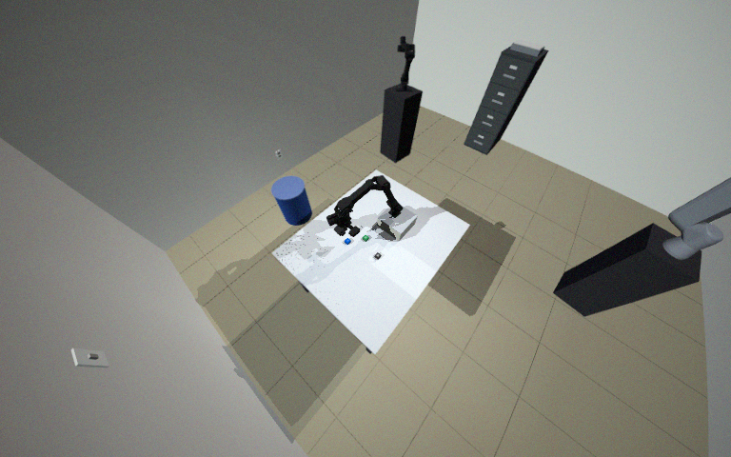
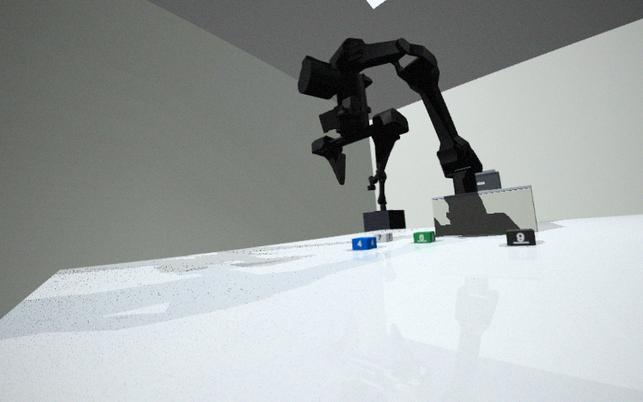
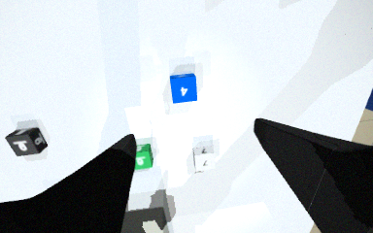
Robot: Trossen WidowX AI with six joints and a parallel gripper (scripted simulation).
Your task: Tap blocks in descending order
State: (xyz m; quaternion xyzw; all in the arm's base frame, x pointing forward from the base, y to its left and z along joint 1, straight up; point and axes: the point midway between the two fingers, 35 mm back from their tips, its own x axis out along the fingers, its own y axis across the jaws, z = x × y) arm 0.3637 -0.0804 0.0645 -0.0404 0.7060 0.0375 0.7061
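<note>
Now: the black block marked 9 80 mm behind my gripper tip, 220 mm to the left of it and 110 mm below it. Round my gripper tip: green block: 110 mm behind, 60 mm to the left, 110 mm below; pale grey block marked 7: 120 mm behind, 40 mm to the right, 110 mm below; blue block marked 4: 110 mm below.
</note>
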